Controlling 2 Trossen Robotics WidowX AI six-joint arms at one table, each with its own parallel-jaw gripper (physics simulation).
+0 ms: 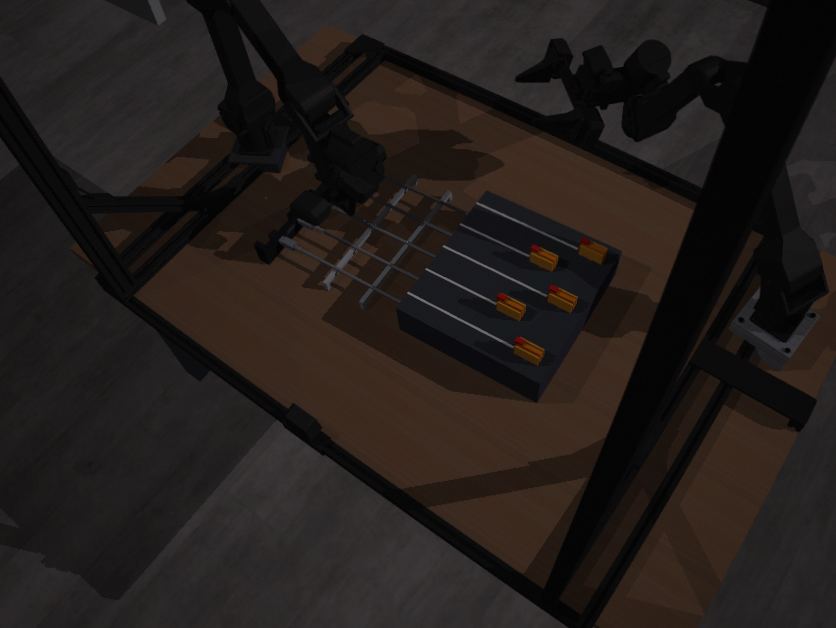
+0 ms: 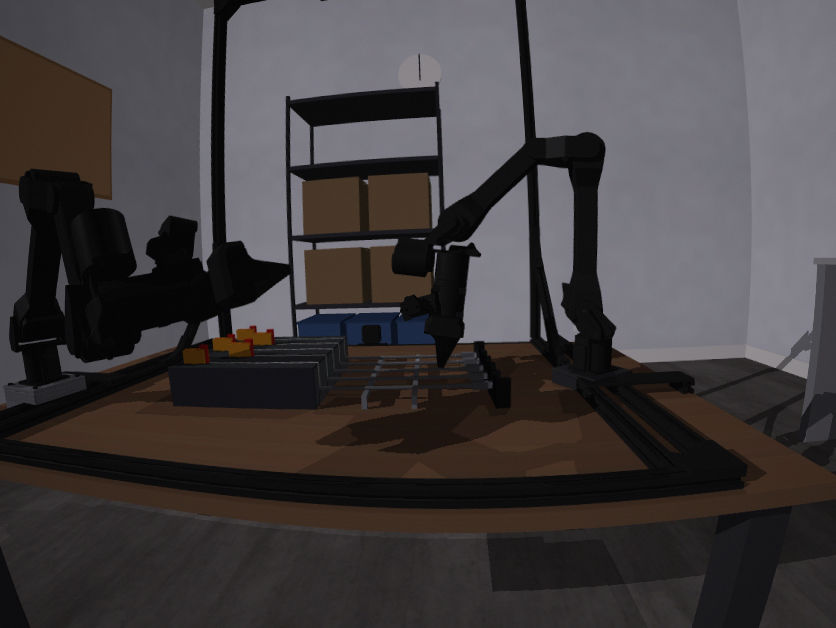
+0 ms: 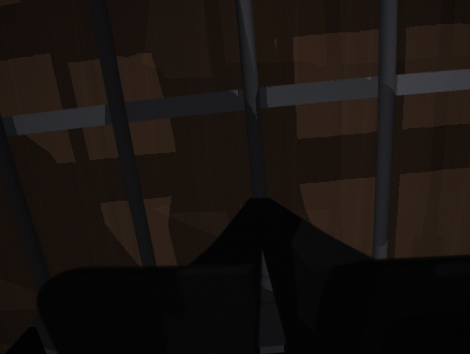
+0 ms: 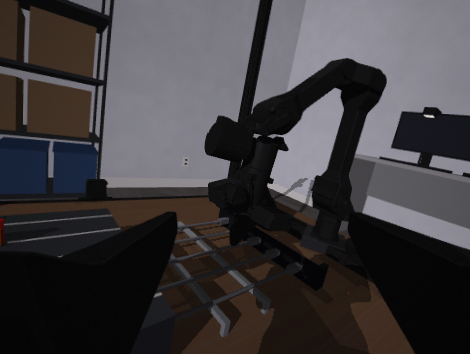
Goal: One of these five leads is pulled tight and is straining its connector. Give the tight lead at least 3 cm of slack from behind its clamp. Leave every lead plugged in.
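Places are measured from the left arm's base along level axes (x ahead, y left, z up), in centimetres.
Where they show: left gripper, fingertip midpoint: (image 1: 351, 214) (image 2: 440, 367) (image 3: 258, 208) (image 4: 232, 245); right gripper, fingertip midpoint: (image 1: 524, 100) (image 2: 273, 276) (image 4: 262, 221); left arm's base at its link origin: (image 1: 258, 143) (image 2: 592, 368) (image 4: 324, 235); right arm's base at its link origin: (image 1: 776, 318) (image 2: 44, 380).
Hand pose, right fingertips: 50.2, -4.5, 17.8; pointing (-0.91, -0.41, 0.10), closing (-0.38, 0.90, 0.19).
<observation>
Things, the pixels of their top centre, and the offset from my right fingertips, as dx, dy, dz. "pt": a spot on its surface instead. Level surfaces: height alone.
- dark block at its top centre: (image 1: 511, 278) (image 2: 267, 349) +0.2, -25.3, -13.9
- middle lead at a spot on its surface: (image 3: 249, 70) pt -23.9, -13.9, -17.8
- nearer clamp bar at a spot on its surface: (image 3: 321, 91) pt -26.0, -16.0, -18.4
- wooden table at its surface level: dz -20.6
Five grey leads (image 1: 468, 319) (image 2: 403, 373) (image 4: 212, 272) run from a black anchor bar (image 1: 267, 249) (image 2: 498, 380) across two grey clamp bars (image 1: 343, 262) (image 1: 403, 252) to orange connectors (image 1: 529, 350) (image 2: 237, 344) on a dark block (image 1: 478, 361) (image 2: 247, 386). My left gripper (image 2: 443, 361) (image 3: 258, 208) (image 4: 232, 245) is shut and empty. It points straight down, its tip at a middle lead (image 3: 249, 70) between the anchor bar and the nearer clamp bar (image 3: 321, 91). My right gripper (image 1: 543, 65) (image 2: 272, 271) (image 4: 262, 221) is open and empty, high beyond the block's far side.
A black frame with upright posts (image 1: 665, 343) (image 2: 528, 187) surrounds the wooden table (image 1: 416, 424). Behind the table stands a shelf rack (image 2: 289, 187) with cardboard boxes and blue bins. The left arm's base (image 2: 590, 355) sits on a rail at the table's end.
</observation>
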